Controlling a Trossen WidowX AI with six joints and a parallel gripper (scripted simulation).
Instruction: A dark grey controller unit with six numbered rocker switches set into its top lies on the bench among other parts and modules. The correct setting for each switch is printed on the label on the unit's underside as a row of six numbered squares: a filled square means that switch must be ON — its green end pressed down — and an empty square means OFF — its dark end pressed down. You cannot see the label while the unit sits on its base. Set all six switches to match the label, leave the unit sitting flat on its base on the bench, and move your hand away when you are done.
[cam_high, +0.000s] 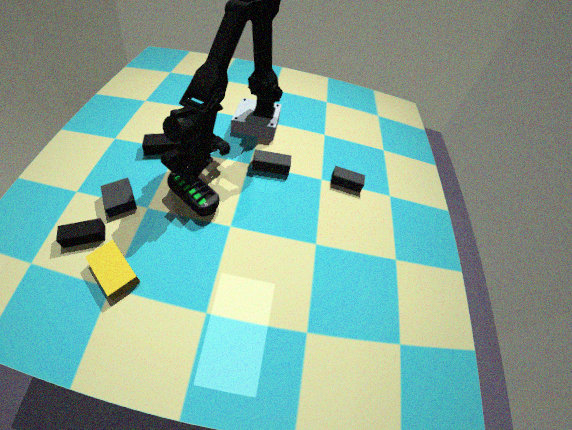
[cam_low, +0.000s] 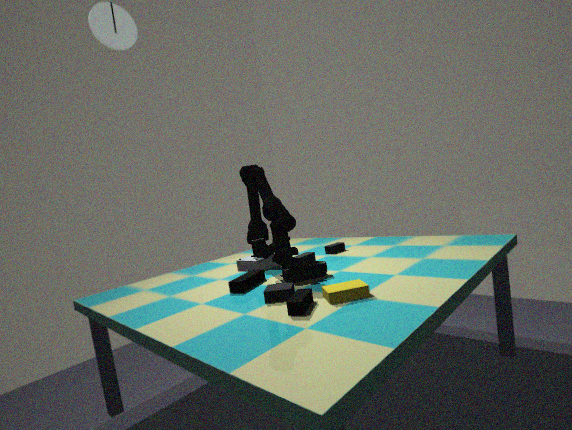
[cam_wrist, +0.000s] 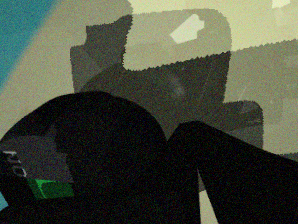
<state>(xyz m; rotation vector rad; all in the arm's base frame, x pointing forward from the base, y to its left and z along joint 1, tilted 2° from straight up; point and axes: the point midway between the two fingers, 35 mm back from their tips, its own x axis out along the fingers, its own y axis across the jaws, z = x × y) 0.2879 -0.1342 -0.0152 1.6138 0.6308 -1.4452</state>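
My gripper tip is now 10 cm past the long dark block, 11 cm to the left of it and 2 cm below it. The rest, counted from my gripper tip: yellow block (30 cm ahead, 9 cm to the right, 1 cm above).
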